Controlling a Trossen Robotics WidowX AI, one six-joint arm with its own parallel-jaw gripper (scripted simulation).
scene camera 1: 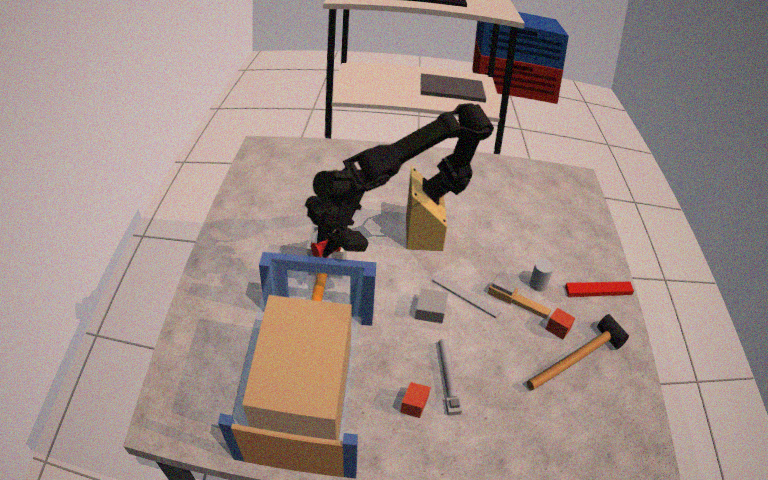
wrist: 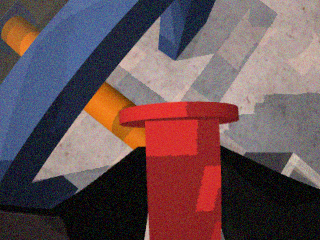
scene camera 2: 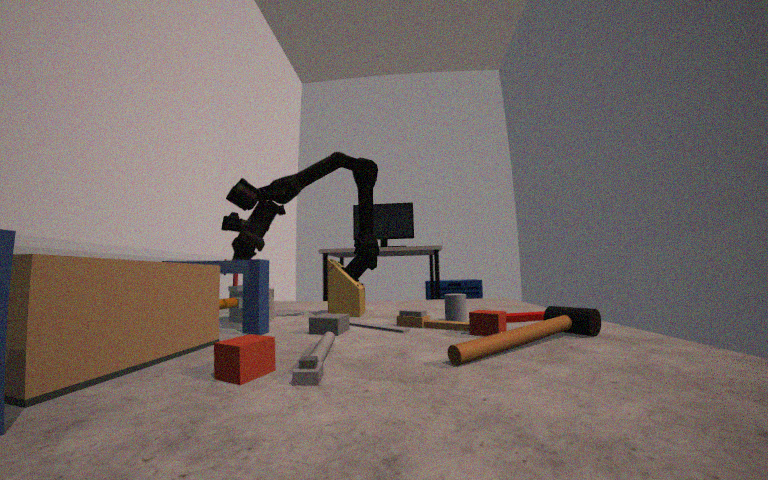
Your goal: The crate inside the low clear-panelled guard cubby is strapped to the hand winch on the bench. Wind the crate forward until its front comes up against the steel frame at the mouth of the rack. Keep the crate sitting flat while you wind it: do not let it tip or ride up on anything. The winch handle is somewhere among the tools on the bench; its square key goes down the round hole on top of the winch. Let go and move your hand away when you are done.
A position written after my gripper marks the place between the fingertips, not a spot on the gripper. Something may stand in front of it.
I see my gripper (scene camera 1: 321, 253), a red knob (wrist: 182, 138), a grey block (scene camera 1: 431, 306) and a red bar (scene camera 1: 573, 289).
My gripper also shows in the wrist view (wrist: 177, 156) and in scene camera 2 (scene camera 2: 230, 272). The wrist view does not show the grey block: it is out of frame. The wrist view misses the red bar: it is out of frame.
